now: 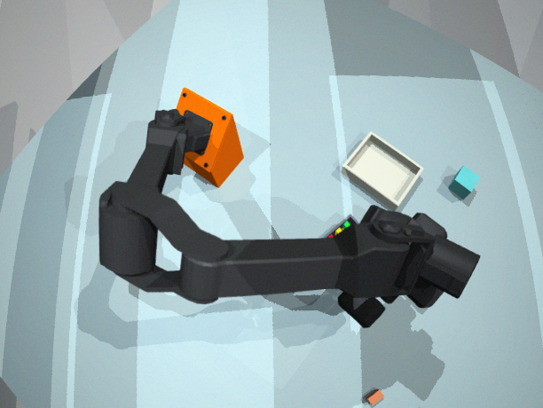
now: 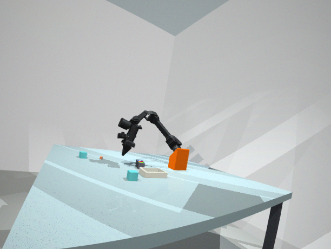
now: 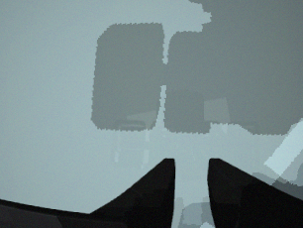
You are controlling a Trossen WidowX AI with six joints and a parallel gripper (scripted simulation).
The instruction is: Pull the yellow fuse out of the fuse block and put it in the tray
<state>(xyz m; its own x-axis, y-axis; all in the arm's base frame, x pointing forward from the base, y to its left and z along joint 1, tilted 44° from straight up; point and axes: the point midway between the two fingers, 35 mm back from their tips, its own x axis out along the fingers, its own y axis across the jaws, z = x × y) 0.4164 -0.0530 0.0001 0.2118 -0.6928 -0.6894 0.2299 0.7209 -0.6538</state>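
My gripper tip is now 120 mm past the yellow fuse, 40 mm to the right of it and 40 mm above it. Round my gripper tip: red fuse (120 mm behind, 40 mm below, 20 mm to the left); then green fuse (110 mm behind, 60 mm to the left, 40 mm below); then blue fuse (130 mm behind, 40 mm below).
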